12 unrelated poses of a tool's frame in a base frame.
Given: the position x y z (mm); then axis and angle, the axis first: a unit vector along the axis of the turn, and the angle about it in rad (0 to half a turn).
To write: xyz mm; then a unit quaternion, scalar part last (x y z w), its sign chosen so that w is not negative. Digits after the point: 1 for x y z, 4 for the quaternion.
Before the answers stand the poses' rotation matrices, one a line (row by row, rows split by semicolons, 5 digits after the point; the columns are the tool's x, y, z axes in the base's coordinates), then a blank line. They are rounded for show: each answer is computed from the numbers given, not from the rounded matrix.
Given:
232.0 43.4 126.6 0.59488 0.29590 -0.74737 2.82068
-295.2 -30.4 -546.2 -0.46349 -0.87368 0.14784 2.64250
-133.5 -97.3 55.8 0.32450 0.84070 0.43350 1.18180
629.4 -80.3 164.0 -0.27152 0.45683 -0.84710 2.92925
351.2 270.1 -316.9 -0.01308 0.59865 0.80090 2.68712
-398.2 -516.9 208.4 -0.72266 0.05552 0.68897 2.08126
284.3 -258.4 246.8 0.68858 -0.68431 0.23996 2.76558
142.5 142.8 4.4 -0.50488 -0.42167 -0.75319 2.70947
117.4 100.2 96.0 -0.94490 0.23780 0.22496 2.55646
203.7 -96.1 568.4 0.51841 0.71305 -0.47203 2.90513
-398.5 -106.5 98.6 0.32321 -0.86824 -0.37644 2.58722
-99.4 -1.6 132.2 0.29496 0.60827 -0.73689 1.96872
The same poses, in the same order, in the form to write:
-0.25925 0.57881 -0.77316; 0.10732 -0.77830 -0.61865; -0.95983 -0.24336 0.13966
-0.47457 0.68973 -0.54686; 0.83125 0.55551 -0.02073; 0.28948 -0.46441 -0.83697
0.44462 -0.23177 0.86521; 0.57046 0.81798 -0.07403; -0.69057 0.52648 0.49591
-0.83175 -0.06677 0.55112; -0.42382 -0.56484 -0.70805; 0.35857 -0.82250 0.44151
-0.89817 -0.36645 0.24291; 0.33672 -0.21810 0.91600; -0.28269 0.90451 0.31929
0.28881 -0.66086 -0.69271; 0.54141 -0.48399 0.68747; -0.78959 -0.57359 0.21802
-0.01498 -0.99760 0.06763; -0.82136 -0.02629 -0.56980; 0.57021 -0.06408 -0.81900
-0.42170 0.72165 0.54899; 0.09078 -0.56881 0.81744; 0.90218 0.39456 0.17436
0.80351 -0.53627 -0.25843; -0.28777 -0.72995 0.61997; -0.52111 -0.42379 -0.74084
-0.44215 0.83960 -0.31556; 0.61844 0.03056 -0.78524; -0.64964 -0.54235 -0.53275
-0.65695 -0.32105 -0.68216; -0.71737 0.54453 0.43458; 0.23193 0.77486 -0.58804
-0.26679 0.92825 0.25917; -0.43038 0.12586 -0.89383; -0.86232 -0.35000 0.36592

232.0 43.4 126.6 0.5872 0.2921 -0.7378 0.1598
-295.2 -30.4 -546.2 -0.4491 -0.8466 0.1433 0.2470
-133.5 -97.3 55.8 0.1808 0.4684 0.2415 0.8304
629.4 -80.3 164.0 -0.2700 0.4543 -0.8423 0.1060
351.2 270.1 -316.9 -0.0127 0.5833 0.7803 0.2253
-398.2 -516.9 208.4 -0.6235 0.0479 0.5944 0.5057
284.3 -258.4 246.8 0.6764 -0.6723 0.2357 0.1869
142.5 142.8 4.4 -0.4931 -0.4119 -0.7357 0.2144
117.4 100.2 96.0 -0.9048 0.2277 0.2154 0.2884
203.7 -96.1 568.4 0.5148 0.7081 -0.4687 0.1180
-398.5 -106.5 98.6 0.3109 -0.8351 -0.3621 0.2737
-99.4 -1.6 132.2 0.2457 0.5066 -0.6138 0.5534

